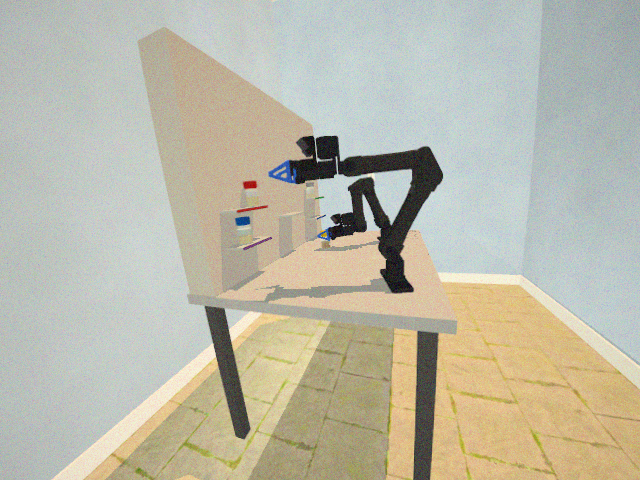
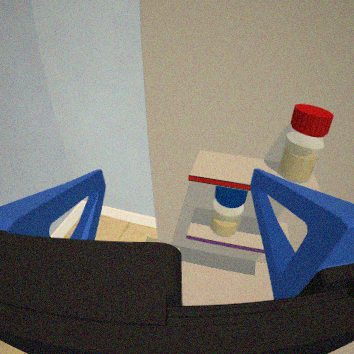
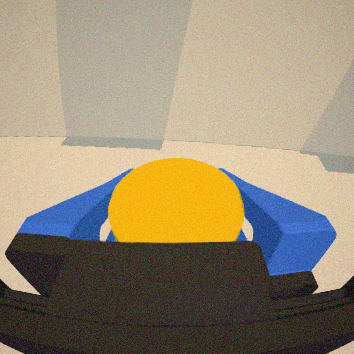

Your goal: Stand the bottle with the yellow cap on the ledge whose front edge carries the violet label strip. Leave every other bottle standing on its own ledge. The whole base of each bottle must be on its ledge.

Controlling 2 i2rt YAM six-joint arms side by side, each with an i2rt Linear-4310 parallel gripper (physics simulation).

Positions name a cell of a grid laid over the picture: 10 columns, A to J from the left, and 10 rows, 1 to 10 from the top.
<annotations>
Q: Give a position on a blue-capped bottle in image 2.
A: G6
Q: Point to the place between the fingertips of my left gripper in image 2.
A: At F6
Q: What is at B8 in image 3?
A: My right gripper.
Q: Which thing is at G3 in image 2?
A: An upright panel.
</annotations>
